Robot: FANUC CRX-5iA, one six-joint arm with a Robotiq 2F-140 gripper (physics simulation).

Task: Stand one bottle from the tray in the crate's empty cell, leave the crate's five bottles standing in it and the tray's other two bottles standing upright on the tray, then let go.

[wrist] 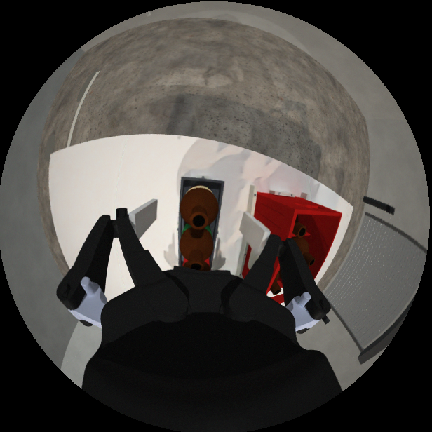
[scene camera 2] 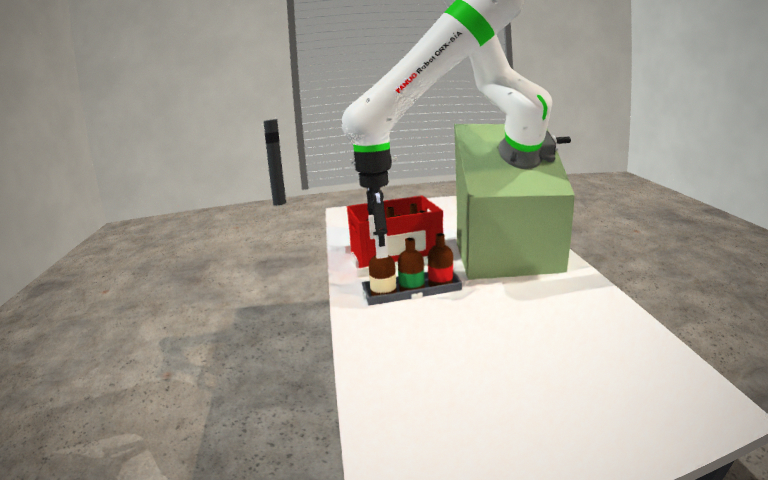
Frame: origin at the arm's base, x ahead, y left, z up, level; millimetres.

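Where they show: gripper, fingertip midpoint: (scene camera 2: 378, 247); arm's base, link origin: (scene camera 2: 520, 153).
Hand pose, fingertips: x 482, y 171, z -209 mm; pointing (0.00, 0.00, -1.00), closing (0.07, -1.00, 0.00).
Each offset is from my fingertips to the top centre of the thing. "pt": to the spot under its first point. Level surfaces: height alone.
My gripper (scene camera 2: 381, 246) (wrist: 199, 214) is open and empty, pointing down at the cream-labelled bottle. In the wrist view its pads stand wide apart on either side of that bottle; in the scene view a pad hides its neck. The cream-labelled brown bottle {5 mm back, 0 mm left, 11 mm up} (scene camera 2: 382, 273) (wrist: 198, 200), the green-labelled bottle {88 mm back, 11 mm right, 11 mm up} (scene camera 2: 411, 264) (wrist: 195, 244) and the red-labelled bottle {176 mm back, 26 mm right, 11 mm up} (scene camera 2: 440, 264) (wrist: 197, 266) stand upright in a row on the dark tray {pt 29 mm back, 46 mm left, 135 mm down} (scene camera 2: 393, 297) (wrist: 219, 197). The red crate {pt 187 mm back, 183 mm right, 16 mm down} (scene camera 2: 433, 224) (wrist: 275, 212) stands behind the tray, with several brown bottles {142 mm back, 314 mm right, 14 mm up} (scene camera 2: 413, 210) (wrist: 300, 229) in it. Its empty cell cannot be made out.
The crate is close to the right pad in the wrist view. A green pedestal (scene camera 2: 518, 232) carrying the arm's base stands right of the crate and tray in the scene view. The white table {149 mm down} (scene camera 2: 481, 367) (wrist: 100, 175) has its left edge near the tray. A dark post (scene camera 2: 274, 164) stands beyond the table.
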